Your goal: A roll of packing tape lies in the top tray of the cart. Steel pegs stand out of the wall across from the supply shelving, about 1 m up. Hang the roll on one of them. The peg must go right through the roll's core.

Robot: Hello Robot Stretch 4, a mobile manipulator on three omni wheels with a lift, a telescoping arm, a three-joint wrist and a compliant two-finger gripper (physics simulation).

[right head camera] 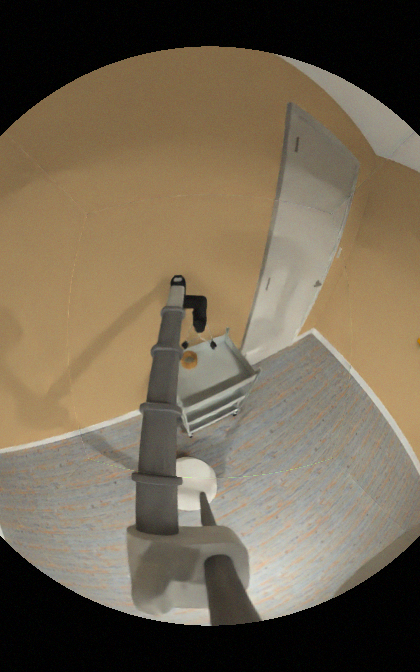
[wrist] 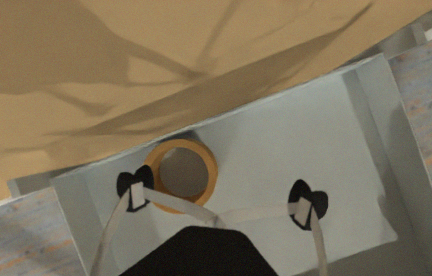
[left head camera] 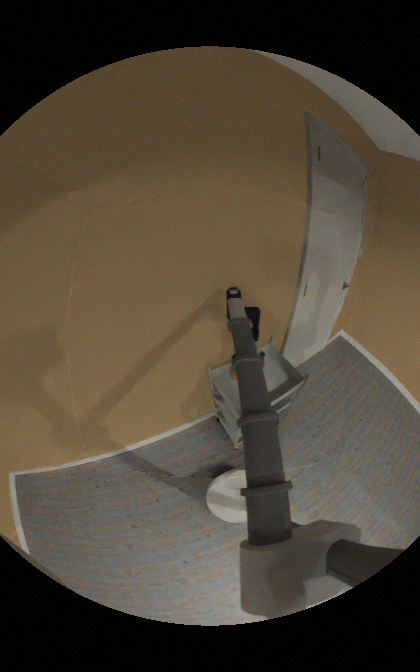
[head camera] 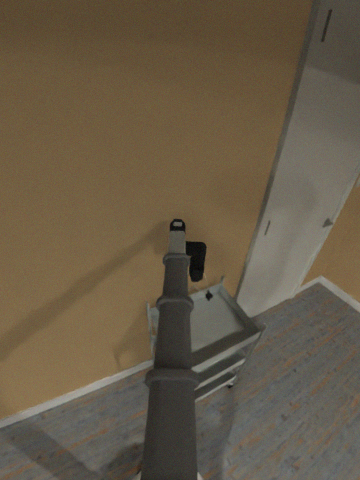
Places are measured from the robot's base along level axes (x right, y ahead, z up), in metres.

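Pixels of known places: gripper, fingertip midpoint: (wrist: pixel 221 188) (head camera: pixel 193 298).
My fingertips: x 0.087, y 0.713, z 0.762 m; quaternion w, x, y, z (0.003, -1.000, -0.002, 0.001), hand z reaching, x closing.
Observation:
Behind a point stands the place of what it marks.
The orange-brown roll of packing tape (left head camera: pixel 233 372) (right head camera: pixel 193 365) (wrist: pixel 212 172) @[x 0.074, y 0.715, z 0.685 m] lies in the cart's top tray (head camera: pixel 220 320) @[x 0.238, y 0.679, z 0.635 m] (left head camera: pixel 281 371) (right head camera: pixel 220 367) (wrist: pixel 280 145) @[x 0.164, y 0.756, z 0.635 m], near the wall-side rim, with its core hole facing up. My gripper (right head camera: pixel 199 345) (wrist: pixel 221 188) @[x 0.087, y 0.713, z 0.762 m] is open and empty, pointing down above the tray. In the wrist view the left fingertip overlaps the roll's left edge, and the right fingertip is over bare tray right of the roll. The arm hides the roll in the head view and partly covers it in the left head view. The steel pegs and the supply shelving do not show.
The cart stands close to the tan wall (head camera: pixel 125 150) @[x -0.166, y 0.724, z 1.418 m] (right head camera: pixel 150 240). A grey door (head camera: pixel 295 175) @[x 0.593, y 1.079, z 1.281 m] (left head camera: pixel 330 215) (right head camera: pixel 300 225) is to the right of the cart. The white round base (left head camera: pixel 227 497) (right head camera: pixel 196 482) is on the floor below the arm. A small yellow thing shows at the right head view's right edge.

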